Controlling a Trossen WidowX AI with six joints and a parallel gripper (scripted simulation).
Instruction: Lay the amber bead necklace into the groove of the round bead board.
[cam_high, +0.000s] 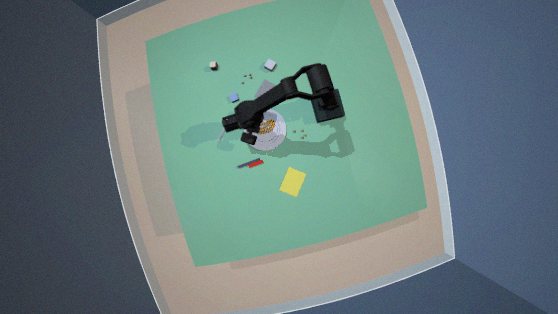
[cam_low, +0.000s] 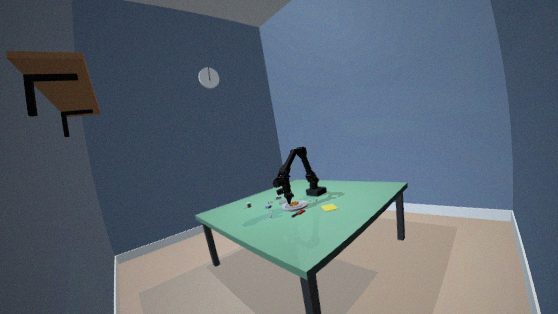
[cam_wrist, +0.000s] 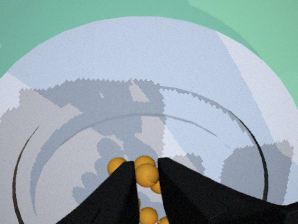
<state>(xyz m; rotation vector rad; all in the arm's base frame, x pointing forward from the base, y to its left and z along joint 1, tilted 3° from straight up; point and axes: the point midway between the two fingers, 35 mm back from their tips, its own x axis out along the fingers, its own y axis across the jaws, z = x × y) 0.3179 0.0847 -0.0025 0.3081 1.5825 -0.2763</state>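
My gripper tip is now 40 mm past the round grey bead board, 20 mm to the right of it and 20 mm above it. From my gripper tip the other things lie so: grey rod (170 mm ahead, 10 mm to the left, 20 mm below); red-handled tool (30 mm ahead, 170 mm to the left, 20 mm below); grey plate (50 mm behind, 170 mm to the right, 20 mm below).
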